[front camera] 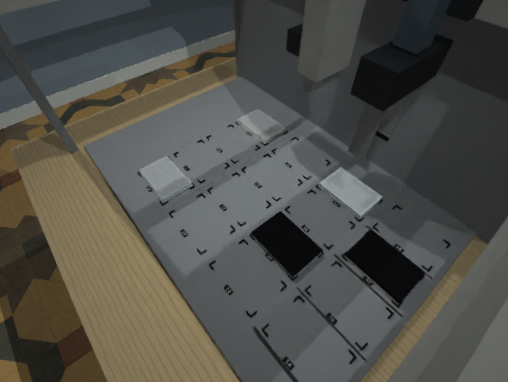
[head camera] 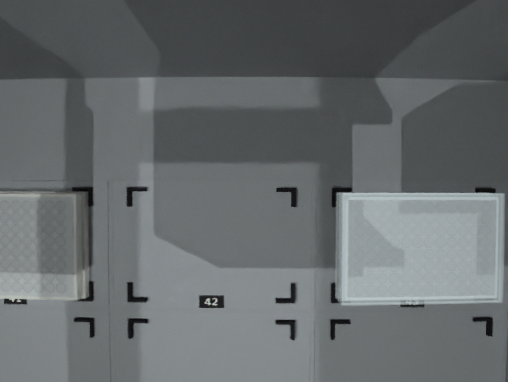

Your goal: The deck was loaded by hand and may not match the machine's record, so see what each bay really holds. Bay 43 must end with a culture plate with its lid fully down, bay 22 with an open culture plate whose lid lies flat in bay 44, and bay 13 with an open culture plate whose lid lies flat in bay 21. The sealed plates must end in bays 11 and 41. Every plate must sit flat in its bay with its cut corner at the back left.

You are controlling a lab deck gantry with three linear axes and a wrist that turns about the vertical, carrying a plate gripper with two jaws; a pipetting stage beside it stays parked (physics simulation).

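Places are measured from the robot's base along level axes (x ahead, y left, z up), in metres.
Pixels of known places: gripper, fingertip midpoint: (front camera: 369, 145); robot's base at its link origin: (front camera: 139, 173).
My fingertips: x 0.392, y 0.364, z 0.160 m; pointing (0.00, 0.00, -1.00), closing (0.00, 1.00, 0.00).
Note:
Ahead of a thing's pixels: the offset from my fingertips to its top centre. "spot": to the spot under its first point. Level surfaces: height alone.
My gripper (front camera: 371, 144) hangs high above the back of the deck, jaws apart and nothing between them; the head view does not show it. A pale bluish plate {0.000 m ahead, 0.000 m left, 0.143 m down} (front camera: 350, 191) (head camera: 420, 247) lies in bay 43, wells dim under a clear cover that looks level. A pale plate {0.328 m back, 0.000 m left, 0.146 m down} (front camera: 261, 125) (head camera: 37, 245) is in bay 41, partly cut off in the head view, wells visible. Another pale plate {0.328 m back, 0.321 m right, 0.146 m down} (front camera: 165, 177) is in bay 11. Black-topped plates lie in bay 23 {spot: 0.005 m ahead, 0.218 m right, 0.143 m down} (front camera: 286, 243) and bay 34 {spot: 0.169 m ahead, 0.112 m right, 0.129 m down} (front camera: 385, 266). Cut corners are too small to tell.
Bay 42 {spot: 0.164 m back, 0.046 m right, 0.160 m down} (head camera: 211, 301) lies between the two plates in the head view. The parked pipetting stage (front camera: 330, 45) hangs left of the gripper in the front view. The deck {0.160 m down} (front camera: 125, 135) has a dark wall behind it and a wooden table edge (front camera: 85, 250) in front.

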